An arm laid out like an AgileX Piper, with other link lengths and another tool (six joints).
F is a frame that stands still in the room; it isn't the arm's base.
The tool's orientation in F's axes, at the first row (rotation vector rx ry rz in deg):
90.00, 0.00, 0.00
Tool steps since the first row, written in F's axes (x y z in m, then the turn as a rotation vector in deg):
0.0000, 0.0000, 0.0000, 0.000, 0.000, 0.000
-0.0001, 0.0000, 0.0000, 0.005, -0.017, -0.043
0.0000, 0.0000, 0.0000, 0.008, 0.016, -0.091
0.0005, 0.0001, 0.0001, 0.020, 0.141, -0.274
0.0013, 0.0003, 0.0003, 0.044, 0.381, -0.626
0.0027, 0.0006, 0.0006, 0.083, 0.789, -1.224
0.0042, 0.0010, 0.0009, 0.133, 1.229, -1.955
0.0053, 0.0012, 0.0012, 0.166, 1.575, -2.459
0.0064, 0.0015, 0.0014, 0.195, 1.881, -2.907
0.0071, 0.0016, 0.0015, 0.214, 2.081, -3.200
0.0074, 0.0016, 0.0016, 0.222, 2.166, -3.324
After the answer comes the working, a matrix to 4 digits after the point.
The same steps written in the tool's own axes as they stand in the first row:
0.0000, 0.0000, 0.0000, 0.000, 0.000, 0.000
-0.0001, 0.0000, 0.0000, 0.005, -0.043, 0.017
0.0000, 0.0000, 0.0000, 0.008, -0.091, -0.016
0.0005, 0.0001, -0.0001, 0.020, -0.274, -0.141
0.0013, 0.0003, -0.0003, 0.044, -0.626, -0.381
0.0027, 0.0006, -0.0006, 0.083, -1.224, -0.789
0.0042, 0.0009, -0.0010, 0.133, -1.955, -1.229
0.0053, 0.0012, -0.0012, 0.166, -2.459, -1.575
0.0064, 0.0014, -0.0015, 0.195, -2.907, -1.881
0.0071, 0.0015, -0.0016, 0.214, -3.200, -2.081
0.0074, 0.0016, -0.0016, 0.222, -3.324, -2.166

The tool's axes in the first row as the columns of a matrix, in F's axes (rounded; the answer above uses it unrounded):
1.0000, 0.0000, 0.0000
0.0000, 0.0000, -1.0000
0.0000, 1.0000, 0.0000

